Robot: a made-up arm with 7 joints. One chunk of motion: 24 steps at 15 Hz.
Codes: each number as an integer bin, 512 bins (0 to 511) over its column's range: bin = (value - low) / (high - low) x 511, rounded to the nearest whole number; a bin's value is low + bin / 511 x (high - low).
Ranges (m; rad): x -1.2..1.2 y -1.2..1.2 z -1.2..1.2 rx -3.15..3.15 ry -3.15..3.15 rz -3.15..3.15
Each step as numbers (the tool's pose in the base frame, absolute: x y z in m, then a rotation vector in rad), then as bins.
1 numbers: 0.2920 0.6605 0.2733 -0.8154 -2.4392 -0.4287
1 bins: 318 396 314 189 58 221
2 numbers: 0.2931 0.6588 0.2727 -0.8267 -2.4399 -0.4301
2 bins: 318 396 314 188 58 221
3 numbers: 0.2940 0.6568 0.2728 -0.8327 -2.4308 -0.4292
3 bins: 318 395 314 188 58 221
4 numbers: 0.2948 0.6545 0.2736 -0.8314 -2.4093 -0.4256
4 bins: 318 395 314 188 60 221
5 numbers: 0.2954 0.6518 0.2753 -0.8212 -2.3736 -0.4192
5 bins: 318 394 314 189 63 221
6 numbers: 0.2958 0.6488 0.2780 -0.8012 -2.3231 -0.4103
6 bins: 318 394 315 191 67 222
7 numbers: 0.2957 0.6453 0.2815 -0.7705 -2.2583 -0.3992
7 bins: 318 393 315 193 72 223
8 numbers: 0.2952 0.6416 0.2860 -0.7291 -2.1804 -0.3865
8 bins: 318 392 316 196 79 224
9 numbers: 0.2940 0.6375 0.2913 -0.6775 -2.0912 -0.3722
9 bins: 318 391 318 201 86 225
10 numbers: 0.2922 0.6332 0.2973 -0.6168 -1.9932 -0.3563
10 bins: 318 390 319 205 94 227
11 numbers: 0.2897 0.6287 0.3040 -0.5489 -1.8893 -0.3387
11 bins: 317 389 320 211 102 228
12 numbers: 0.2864 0.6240 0.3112 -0.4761 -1.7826 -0.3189
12 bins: 316 388 322 217 111 230
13 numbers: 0.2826 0.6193 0.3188 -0.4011 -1.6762 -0.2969
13 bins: 316 387 323 223 120 231
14 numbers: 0.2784 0.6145 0.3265 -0.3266 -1.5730 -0.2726
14 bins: 315 386 325 229 128 233
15 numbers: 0.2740 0.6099 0.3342 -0.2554 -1.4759 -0.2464
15 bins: 314 385 327 235 136 236
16 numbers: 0.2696 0.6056 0.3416 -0.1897 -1.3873 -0.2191
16 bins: 313 384 328 240 143 238
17 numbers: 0.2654 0.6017 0.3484 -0.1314 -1.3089 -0.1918
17 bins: 312 384 330 245 149 240
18 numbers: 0.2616 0.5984 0.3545 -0.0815 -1.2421 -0.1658
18 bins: 311 383 331 249 155 242
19 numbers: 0.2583 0.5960 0.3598 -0.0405 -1.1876 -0.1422
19 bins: 310 382 332 252 159 244
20 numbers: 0.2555 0.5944 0.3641 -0.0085 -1.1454 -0.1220
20 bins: 310 382 333 255 163 246
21 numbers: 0.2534 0.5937 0.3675 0.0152 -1.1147 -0.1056
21 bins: 309 382 334 257 165 247
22 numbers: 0.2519 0.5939 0.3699 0.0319 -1.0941 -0.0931
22 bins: 309 382 334 258 167 248
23 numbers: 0.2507 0.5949 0.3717 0.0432 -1.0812 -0.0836
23 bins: 309 382 335 259 168 249
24 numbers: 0.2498 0.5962 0.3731 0.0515 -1.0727 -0.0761
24 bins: 309 382 335 260 168 249
